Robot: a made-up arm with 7 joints.
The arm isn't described. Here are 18 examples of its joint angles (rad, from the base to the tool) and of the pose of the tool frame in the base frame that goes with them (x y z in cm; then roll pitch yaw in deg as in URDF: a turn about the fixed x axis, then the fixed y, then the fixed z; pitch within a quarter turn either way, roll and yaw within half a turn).
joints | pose
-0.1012 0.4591 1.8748 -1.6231 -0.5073 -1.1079 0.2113 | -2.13 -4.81 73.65 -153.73 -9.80 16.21
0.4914 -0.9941 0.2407 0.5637 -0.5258 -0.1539 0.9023 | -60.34 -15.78 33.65 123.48 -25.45 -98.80
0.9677 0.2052 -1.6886 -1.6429 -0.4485 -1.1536 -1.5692 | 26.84 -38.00 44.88 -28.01 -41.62 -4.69
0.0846 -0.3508 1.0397 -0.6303 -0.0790 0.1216 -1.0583 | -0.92 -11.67 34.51 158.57 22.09 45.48
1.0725 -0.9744 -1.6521 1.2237 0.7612 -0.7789 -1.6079 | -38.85 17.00 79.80 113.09 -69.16 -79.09
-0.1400 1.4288 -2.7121 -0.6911 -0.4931 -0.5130 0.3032 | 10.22 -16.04 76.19 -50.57 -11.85 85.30
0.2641 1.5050 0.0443 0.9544 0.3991 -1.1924 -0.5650 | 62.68 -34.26 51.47 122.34 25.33 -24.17
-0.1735 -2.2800 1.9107 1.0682 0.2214 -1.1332 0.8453 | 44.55 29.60 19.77 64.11 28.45 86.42
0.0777 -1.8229 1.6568 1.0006 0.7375 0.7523 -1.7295 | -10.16 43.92 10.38 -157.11 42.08 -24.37
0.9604 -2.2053 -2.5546 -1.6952 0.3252 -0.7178 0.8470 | -44.22 -6.22 32.06 10.13 36.87 -71.97
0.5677 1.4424 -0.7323 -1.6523 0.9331 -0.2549 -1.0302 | -11.53 -35.55 53.12 123.02 37.66 -154.22
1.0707 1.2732 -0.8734 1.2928 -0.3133 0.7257 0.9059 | 75.76 -32.27 62.83 105.63 -43.60 94.10
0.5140 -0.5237 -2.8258 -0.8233 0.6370 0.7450 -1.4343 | 3.88 -21.50 42.32 -122.16 -34.46 -49.35
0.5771 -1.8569 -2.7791 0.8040 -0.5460 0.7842 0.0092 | -0.01 61.20 63.84 -37.97 -37.51 -54.96
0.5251 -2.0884 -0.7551 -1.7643 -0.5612 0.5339 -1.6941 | -17.07 -4.20 28.10 -74.86 7.89 -169.70
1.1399 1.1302 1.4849 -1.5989 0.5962 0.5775 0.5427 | 31.61 10.80 75.52 -53.67 -14.37 10.15
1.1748 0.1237 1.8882 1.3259 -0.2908 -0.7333 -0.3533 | -34.50 -59.74 70.28 2.83 -1.45 -151.37
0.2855 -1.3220 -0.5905 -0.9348 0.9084 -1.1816 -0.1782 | 15.10 10.17 56.72 114.01 -20.39 -56.18
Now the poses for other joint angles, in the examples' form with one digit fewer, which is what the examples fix.
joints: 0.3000 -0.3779 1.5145 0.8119 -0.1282 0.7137 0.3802
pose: -48.1 -5.8 17.9 -161.4 22.4 -29.4
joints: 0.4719 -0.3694 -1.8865 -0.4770 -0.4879 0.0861 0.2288
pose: -5.5 -22.9 84.6 -1.9 7.9 -13.9
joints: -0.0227 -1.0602 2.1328 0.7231 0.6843 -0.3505 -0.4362
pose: -12.2 19.8 14.7 -105.8 53.7 -32.1
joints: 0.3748 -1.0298 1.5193 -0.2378 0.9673 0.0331 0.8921
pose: -26.4 -28.2 49.6 -113.3 -14.3 -142.3
